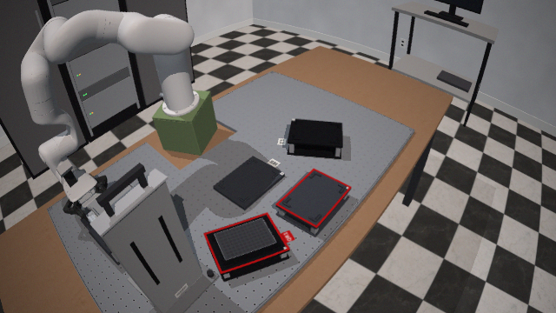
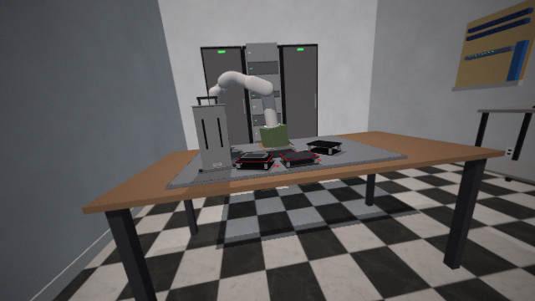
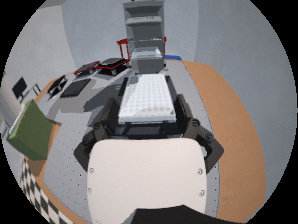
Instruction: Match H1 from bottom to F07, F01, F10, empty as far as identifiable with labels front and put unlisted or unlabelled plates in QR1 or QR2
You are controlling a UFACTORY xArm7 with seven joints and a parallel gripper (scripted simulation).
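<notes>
Now: the pale well plate 5 cm ahead of my hand and 2 cm below it. The rest, counted from my hand: dark plate (38 cm ahead, 15 cm to the left, 4 cm below).
</notes>
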